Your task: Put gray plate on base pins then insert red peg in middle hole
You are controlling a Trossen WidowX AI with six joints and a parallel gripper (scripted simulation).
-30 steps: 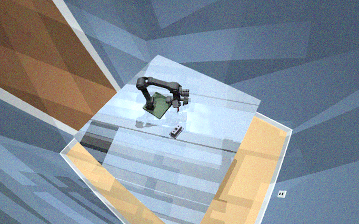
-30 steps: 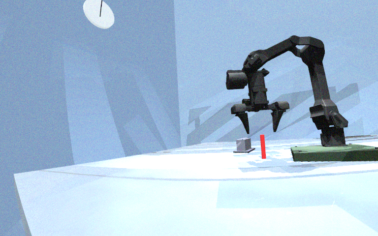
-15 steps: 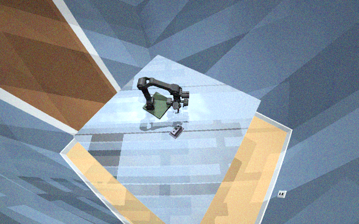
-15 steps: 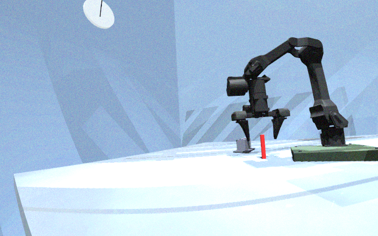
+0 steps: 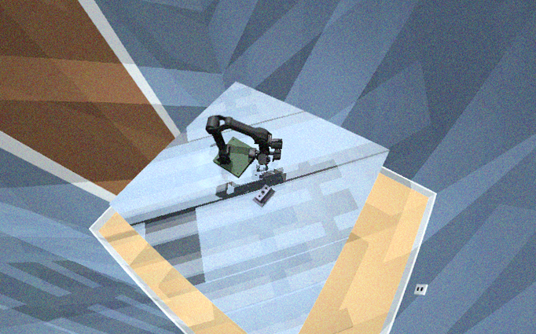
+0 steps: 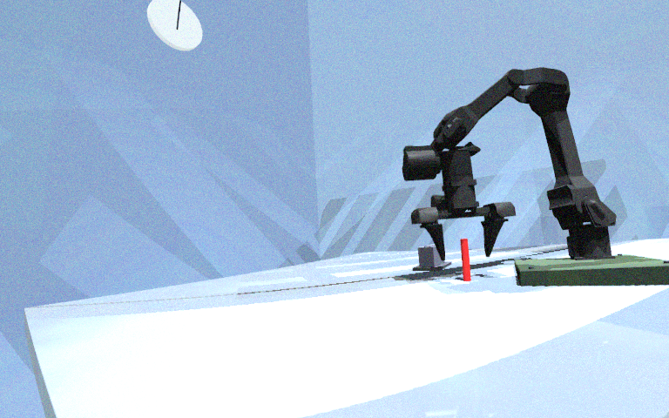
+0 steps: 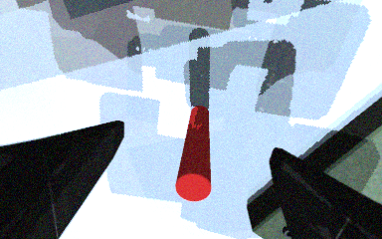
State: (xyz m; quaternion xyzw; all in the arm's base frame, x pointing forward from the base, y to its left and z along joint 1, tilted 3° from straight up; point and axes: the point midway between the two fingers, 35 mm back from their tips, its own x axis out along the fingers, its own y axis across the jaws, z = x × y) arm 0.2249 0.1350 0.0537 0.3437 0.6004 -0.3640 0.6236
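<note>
Now: gripper tip right at the red peg. Also, from my gripper tip: gray plate (18 cm to the right, 11 cm ahead); then base (18 cm to the right, 11 cm ahead, 3 cm below).
</note>
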